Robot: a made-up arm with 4 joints. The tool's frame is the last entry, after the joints.
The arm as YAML. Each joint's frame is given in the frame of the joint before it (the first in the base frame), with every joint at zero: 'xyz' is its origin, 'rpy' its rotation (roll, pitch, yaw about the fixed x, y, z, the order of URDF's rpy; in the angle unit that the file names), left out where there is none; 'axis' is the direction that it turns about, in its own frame. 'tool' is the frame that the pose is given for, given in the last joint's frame.
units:
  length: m
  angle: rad
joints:
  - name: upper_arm
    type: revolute
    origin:
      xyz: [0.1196, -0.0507, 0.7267]
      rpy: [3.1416, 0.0, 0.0]
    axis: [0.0, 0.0, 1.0]
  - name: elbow
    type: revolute
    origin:
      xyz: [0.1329, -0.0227, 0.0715]
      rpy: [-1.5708, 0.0, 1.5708]
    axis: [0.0, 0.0, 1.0]
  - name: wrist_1
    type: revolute
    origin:
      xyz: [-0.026, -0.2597, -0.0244]
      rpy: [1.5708, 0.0, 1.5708]
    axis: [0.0, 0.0, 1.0]
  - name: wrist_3
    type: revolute
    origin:
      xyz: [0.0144, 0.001, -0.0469]
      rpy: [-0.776, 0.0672, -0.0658]
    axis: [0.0, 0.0, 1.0]
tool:
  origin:
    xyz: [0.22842, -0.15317, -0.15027]
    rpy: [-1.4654, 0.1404, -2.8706]
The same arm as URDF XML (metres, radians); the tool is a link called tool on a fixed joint. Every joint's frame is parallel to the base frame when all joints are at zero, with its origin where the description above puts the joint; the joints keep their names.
<robot name="arm">
<joint name="upper_arm" type="continuous"><parent link="base"/><child link="link1"/><origin xyz="0.1196 -0.0507 0.7267" rpy="0 0 0"/><axis xyz="0 0 -1"/></joint>
<joint name="elbow" type="continuous"><parent link="link1"/><child link="link2"/><origin xyz="0.1329 0.0227 -0.0715" rpy="0 0 0"/><axis xyz="-1 0 0"/></joint>
<joint name="wrist_1" type="continuous"><parent link="link2"/><child link="link3"/><origin xyz="0.0244 0.026 -0.2597" rpy="0 0 0"/><axis xyz="0 -1 0"/></joint>
<joint name="wrist_3" type="continuous"><parent link="link3"/><child link="link4"/><origin xyz="-0.001 0.0469 0.0144" rpy="0 0 0"/><axis xyz="-0.695786 -0.712085 0.093898"/></joint>
<joint name="tool_fixed" type="fixed"><parent link="link4"/><child link="tool"/><origin xyz="0.2291 0.0153 0.2133" rpy="0.2591 1.2977 -0.5882"/></joint>
<link name="base"/>
<link name="link1"/>
<link name="link2"/>
<link name="link3"/>
<link name="link4"/>
<link name="tool"/>
</robot>

